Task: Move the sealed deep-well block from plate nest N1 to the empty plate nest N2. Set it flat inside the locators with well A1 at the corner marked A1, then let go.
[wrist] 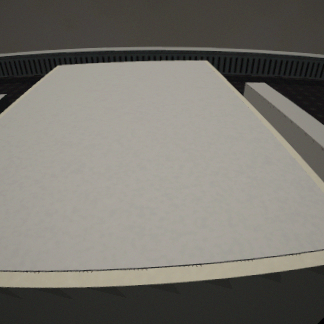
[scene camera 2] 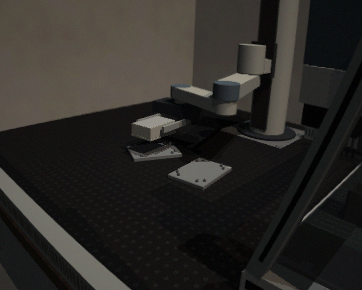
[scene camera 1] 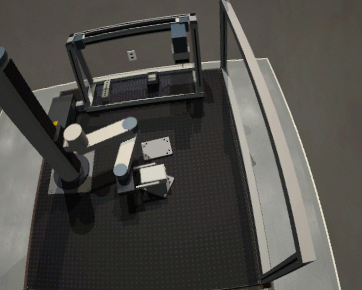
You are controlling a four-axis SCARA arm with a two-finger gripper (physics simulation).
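Pixels of known places: gripper, fingertip midpoint: (wrist: 128,107) (scene camera 2: 149,126) (scene camera 1: 157,173); arm's base at its link origin: (scene camera 2: 265,134) (scene camera 1: 72,172).
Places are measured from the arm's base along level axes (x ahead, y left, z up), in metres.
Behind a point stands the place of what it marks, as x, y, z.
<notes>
The sealed deep-well block (scene camera 1: 153,173) {0.534, -0.126, 0.125} (scene camera 2: 150,127) {0.578, -0.088, 0.123} (wrist: 150,160) {0.497, -0.136, 0.125} is a pale box with a flat white top. My gripper (scene camera 1: 156,175) {0.553, -0.122, 0.113} (scene camera 2: 152,123) {0.553, -0.122, 0.113} (wrist: 128,107) {0.553, -0.122, 0.113} is shut on it, one finger along each long side. The block looks level and hangs above plate nest N1 (scene camera 1: 162,193) {0.562, -0.195, 0.025} (scene camera 2: 159,156) {0.553, -0.073, 0.024}, with a gap below it in scene camera 2. It is turned relative to that nest. Plate nest N2 (scene camera 1: 156,148) {0.537, 0.089, 0.025} (scene camera 2: 200,172) {0.548, 0.099, 0.025} is a pale, empty plate with small dark locators near its corners, beside N1. The A1 mark and well A1 cannot be made out.
The arm's column (scene camera 1: 30,115) {0.059, -0.046, 0.590} (scene camera 2: 287,65) {0.021, 0.072, 0.305} stands beside the nests. A gantry frame (scene camera 1: 135,30) {0.488, 0.623, 0.491} spans a deck with a small dark block (scene camera 1: 152,78) {0.533, 0.564, 0.134}. A dark box (scene camera 1: 62,111) {-0.087, 0.397, 0.128} with a yellow button stands near the column. A tall guard frame (scene camera 1: 270,115) {1.019, -0.229, 0.620} runs along the right side.
</notes>
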